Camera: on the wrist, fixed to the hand. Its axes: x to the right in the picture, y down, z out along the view.
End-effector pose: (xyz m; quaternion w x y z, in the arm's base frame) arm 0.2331 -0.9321 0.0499 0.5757 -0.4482 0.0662 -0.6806
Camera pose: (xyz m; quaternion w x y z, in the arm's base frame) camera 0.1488 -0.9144 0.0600 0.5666 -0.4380 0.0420 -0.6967
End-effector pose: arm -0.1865 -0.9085 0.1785 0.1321 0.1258 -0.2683 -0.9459
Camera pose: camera -0.1721 -0.8649 0.1049 0.1056 0.1359 -0.2831 -0.9435
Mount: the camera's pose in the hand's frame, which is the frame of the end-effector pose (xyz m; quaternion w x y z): -0.0150 -0.0730 -0.0444 0.9995 0.0193 0.0008 -0.0256
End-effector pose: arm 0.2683 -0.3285 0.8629 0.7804 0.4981 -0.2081 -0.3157
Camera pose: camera 0.2651 -0.3115 0.7779 0.7624 0.5185 -0.2007 -0.3311
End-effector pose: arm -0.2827 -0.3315 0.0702 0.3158 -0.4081 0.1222 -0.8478
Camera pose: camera -0.3416 -0.2680 0.0666 0.3017 -0.4043 0.0956 -0.8581
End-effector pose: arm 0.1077 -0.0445 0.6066 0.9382 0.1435 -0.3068 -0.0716
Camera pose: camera 0.1188 -0.1004 0.5412 0.9333 0.1694 -0.3036 -0.0895
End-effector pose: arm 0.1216 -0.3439 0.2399 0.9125 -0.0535 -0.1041 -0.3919
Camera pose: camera 0.0651 -0.3915 0.1944 0.9031 -0.0329 -0.1123 -0.4131
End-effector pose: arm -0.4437 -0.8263 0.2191 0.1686 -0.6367 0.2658 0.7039
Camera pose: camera -0.3639 -0.7924 0.2201 0.1986 -0.6405 0.2631 0.6936
